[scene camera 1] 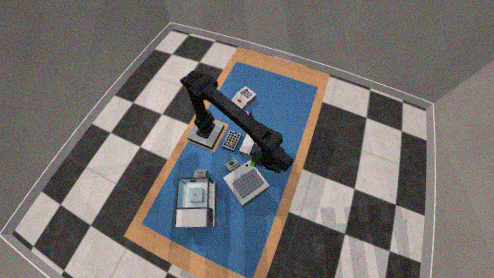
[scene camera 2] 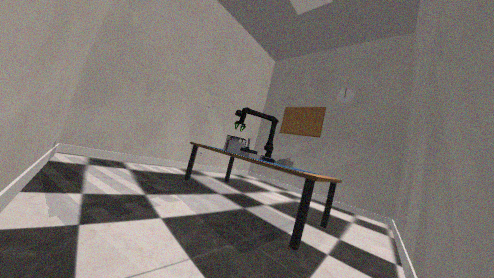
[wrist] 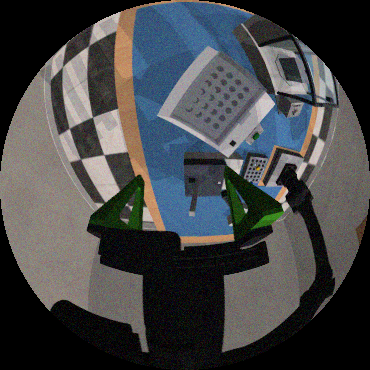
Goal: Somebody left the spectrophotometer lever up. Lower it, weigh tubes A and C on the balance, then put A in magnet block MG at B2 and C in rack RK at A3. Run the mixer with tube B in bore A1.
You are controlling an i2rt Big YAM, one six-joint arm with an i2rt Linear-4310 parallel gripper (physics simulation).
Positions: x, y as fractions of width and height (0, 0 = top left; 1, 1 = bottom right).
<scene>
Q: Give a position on a grey well block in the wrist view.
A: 0.71, 0.28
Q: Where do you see a glass-box balance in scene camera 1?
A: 0.40, 0.71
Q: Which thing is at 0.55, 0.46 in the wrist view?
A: A white-and-dark device.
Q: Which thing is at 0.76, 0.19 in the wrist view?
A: A glass-box balance.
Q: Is my gripper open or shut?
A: Open.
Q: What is my gripper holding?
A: Nothing.
</scene>
